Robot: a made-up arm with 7 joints.
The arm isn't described. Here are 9 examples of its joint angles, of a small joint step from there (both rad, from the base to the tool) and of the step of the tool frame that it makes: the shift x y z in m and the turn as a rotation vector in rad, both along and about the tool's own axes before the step.
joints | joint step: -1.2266 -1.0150 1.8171 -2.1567 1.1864 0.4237 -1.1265 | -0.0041 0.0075 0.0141 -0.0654 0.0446 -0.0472 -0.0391
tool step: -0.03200 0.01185 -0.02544 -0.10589 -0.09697 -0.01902
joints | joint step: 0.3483 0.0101 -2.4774 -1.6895 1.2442 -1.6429 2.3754 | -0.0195 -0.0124 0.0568 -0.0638 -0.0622 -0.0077 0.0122
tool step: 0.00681 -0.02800 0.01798 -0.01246 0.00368 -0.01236
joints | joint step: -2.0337 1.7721 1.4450 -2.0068 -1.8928 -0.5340 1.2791 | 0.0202 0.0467 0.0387 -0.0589 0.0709 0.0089 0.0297
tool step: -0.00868 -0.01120 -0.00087 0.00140 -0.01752 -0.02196
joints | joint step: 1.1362 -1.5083 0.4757 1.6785 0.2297 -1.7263 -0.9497 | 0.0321 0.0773 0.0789 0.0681 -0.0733 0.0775 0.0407
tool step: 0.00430 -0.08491 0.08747 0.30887 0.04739 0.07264
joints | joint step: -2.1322 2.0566 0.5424 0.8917 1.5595 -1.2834 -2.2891 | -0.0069 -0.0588 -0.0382 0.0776 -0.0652 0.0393 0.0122
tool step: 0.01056 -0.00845 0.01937 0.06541 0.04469 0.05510
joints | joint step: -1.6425 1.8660 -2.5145 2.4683 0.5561 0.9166 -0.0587 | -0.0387 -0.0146 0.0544 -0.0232 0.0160 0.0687 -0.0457
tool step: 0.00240 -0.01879 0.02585 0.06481 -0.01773 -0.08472
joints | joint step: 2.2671 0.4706 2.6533 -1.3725 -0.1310 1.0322 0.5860 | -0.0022 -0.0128 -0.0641 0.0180 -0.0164 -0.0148 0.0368
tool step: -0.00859 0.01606 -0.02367 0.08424 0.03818 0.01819
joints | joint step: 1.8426 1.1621 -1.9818 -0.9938 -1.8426 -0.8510 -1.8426 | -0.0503 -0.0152 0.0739 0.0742 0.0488 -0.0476 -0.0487
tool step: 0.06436 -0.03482 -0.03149 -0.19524 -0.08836 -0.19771
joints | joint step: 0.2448 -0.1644 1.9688 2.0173 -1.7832 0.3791 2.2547 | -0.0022 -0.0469 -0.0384 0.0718 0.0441 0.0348 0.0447
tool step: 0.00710 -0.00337 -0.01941 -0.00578 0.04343 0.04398
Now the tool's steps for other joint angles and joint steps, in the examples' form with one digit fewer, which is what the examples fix.
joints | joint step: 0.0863 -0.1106 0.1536 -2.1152 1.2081 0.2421 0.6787 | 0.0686 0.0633 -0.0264 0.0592 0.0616 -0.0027 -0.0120
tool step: 0.0167 0.0094 0.0825 -0.0796 -0.1436 -0.0277
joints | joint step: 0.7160 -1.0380 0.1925 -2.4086 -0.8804 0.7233 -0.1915 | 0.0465 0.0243 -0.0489 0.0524 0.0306 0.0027 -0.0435
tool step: -0.0100 0.0380 -0.0383 -0.1093 -0.0397 0.0339
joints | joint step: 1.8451 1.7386 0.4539 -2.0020 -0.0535 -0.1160 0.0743 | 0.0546 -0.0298 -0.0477 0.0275 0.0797 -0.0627 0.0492
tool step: 0.0025 0.0252 -0.0030 -0.0334 -0.0137 0.0324
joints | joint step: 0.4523 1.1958 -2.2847 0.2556 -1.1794 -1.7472 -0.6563 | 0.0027 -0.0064 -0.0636 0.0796 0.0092 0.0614 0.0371
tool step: 0.0140 -0.0174 0.0299 0.1352 0.0712 -0.0274
